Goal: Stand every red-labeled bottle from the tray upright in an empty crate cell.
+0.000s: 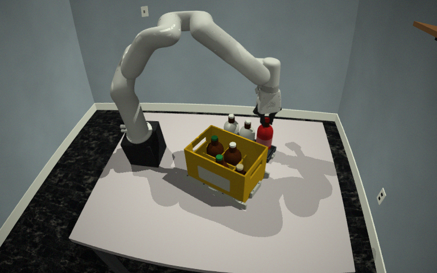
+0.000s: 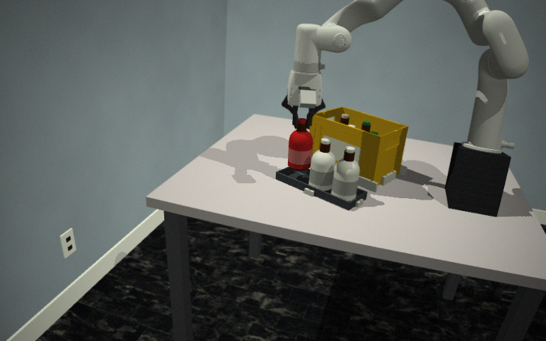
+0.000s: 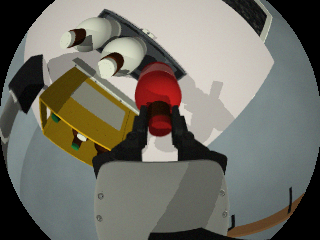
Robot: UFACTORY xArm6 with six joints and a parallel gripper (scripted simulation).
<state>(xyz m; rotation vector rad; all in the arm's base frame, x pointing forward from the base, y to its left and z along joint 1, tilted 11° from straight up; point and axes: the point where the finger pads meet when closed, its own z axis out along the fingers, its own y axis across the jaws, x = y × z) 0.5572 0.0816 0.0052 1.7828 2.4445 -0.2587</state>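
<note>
Now: hand 7 cm above the red-labeled bottle. Round my hand: crate (17 cm behind, 17 cm to the right, 11 cm below).
</note>
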